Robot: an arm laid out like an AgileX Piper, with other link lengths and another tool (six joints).
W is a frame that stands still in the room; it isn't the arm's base.
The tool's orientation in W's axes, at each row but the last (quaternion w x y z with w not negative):
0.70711 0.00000 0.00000 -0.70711
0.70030 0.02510 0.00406 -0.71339
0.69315 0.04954 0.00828 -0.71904
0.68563 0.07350 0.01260 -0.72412
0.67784 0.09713 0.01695 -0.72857
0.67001 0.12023 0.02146 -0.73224
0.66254 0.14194 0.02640 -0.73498
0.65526 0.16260 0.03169 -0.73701
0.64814 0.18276 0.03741 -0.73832
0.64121 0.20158 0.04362 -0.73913
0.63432 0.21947 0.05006 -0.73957
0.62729 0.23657 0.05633 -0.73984
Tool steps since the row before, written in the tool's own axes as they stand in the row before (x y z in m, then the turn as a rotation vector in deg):
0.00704 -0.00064 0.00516 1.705 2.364 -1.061
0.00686 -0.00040 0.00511 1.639 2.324 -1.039
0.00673 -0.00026 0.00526 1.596 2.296 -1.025
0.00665 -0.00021 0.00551 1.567 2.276 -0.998
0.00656 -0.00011 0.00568 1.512 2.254 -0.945
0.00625 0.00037 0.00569 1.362 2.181 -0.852
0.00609 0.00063 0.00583 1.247 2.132 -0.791
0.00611 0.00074 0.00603 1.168 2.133 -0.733
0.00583 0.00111 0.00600 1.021 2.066 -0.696
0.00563 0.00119 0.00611 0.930 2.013 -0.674
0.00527 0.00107 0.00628 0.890 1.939 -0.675
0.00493 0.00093 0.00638 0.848 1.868 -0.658
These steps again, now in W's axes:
-0.00064 -0.00704 0.00516 2.364 -1.705 -1.061
-0.00068 -0.00705 0.00481 2.325 -1.639 -1.037
-0.00080 -0.00712 0.00466 2.297 -1.596 -1.022
-0.00103 -0.00723 0.00461 2.276 -1.570 -0.993
-0.00119 -0.00734 0.00448 2.252 -1.522 -0.934
-0.00093 -0.00723 0.00429 2.177 -1.386 -0.823
-0.00089 -0.00728 0.00420 2.128 -1.283 -0.744
-0.00101 -0.00751 0.00410 2.124 -1.223 -0.666
-0.00079 -0.00743 0.00393 2.065 -1.084 -0.597
-0.00087 -0.00742 0.00383 2.017 -0.998 -0.555
-0.00113 -0.00725 0.00382 1.950 -0.946 -0.556
-0.00139 -0.00706 0.00375 1.882 -0.900 -0.538

